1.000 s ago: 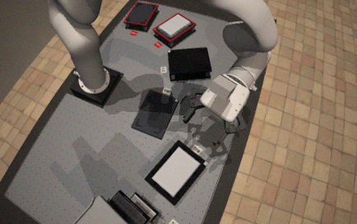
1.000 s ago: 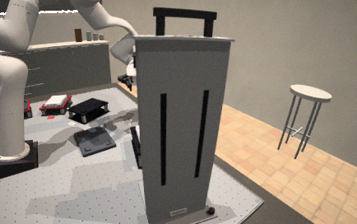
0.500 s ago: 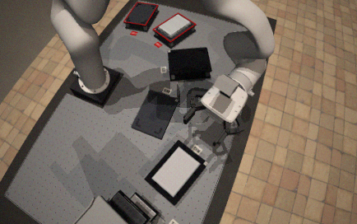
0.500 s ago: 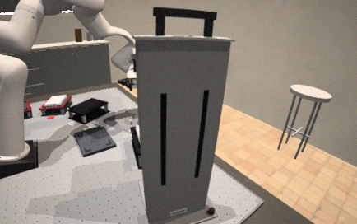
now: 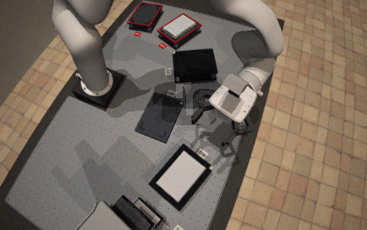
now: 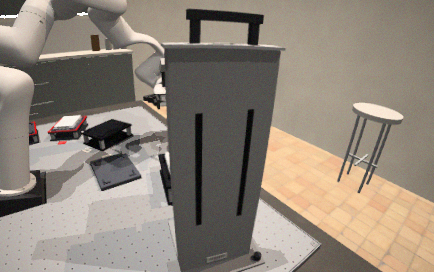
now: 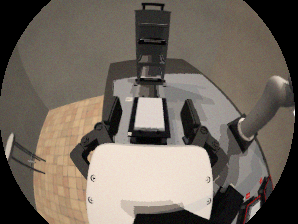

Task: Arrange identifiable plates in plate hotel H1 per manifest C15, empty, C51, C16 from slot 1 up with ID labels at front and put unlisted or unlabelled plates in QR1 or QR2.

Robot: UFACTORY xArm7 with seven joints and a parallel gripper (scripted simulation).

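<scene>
Now: hand 14 cm above the white plate, 11 cm to the left of it and 4 cm past it. Also, from my hand: H1 deck label 27 cm to the right, 21 cm below; tall grey tower 35 cm to the right, 14 cm behind, 1 cm below.
</scene>
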